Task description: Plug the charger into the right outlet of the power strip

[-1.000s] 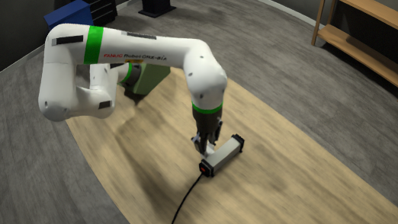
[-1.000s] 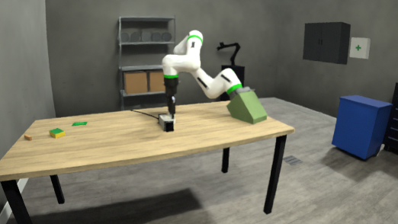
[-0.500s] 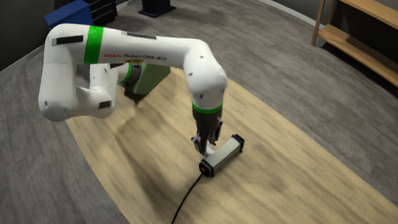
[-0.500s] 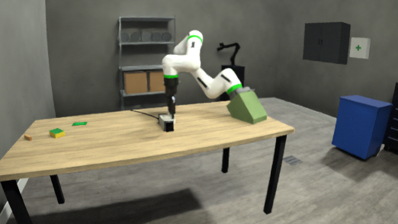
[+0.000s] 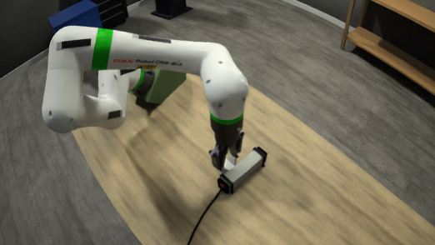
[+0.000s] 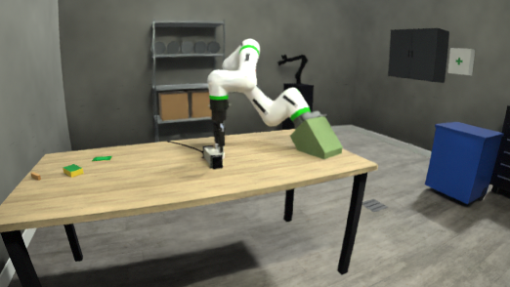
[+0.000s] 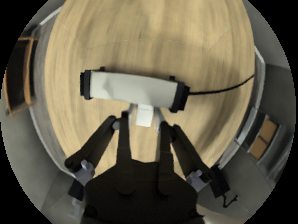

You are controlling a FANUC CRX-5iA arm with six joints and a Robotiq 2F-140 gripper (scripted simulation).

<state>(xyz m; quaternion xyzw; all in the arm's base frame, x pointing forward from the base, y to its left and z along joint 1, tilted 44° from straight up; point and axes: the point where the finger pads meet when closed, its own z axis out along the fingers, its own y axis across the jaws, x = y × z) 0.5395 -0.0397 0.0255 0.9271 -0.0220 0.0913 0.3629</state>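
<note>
Now: hand 10 mm short of the white charger and 10 mm above it. From my hand the other things lie so: power strip: 60 mm ahead, 20 mm to the left, 10 mm below; yellow-green sponge: 740 mm ahead, 120 mm to the right, 30 mm below; flat green piece: 590 mm ahead, 280 mm to the right, 40 mm below.
</note>
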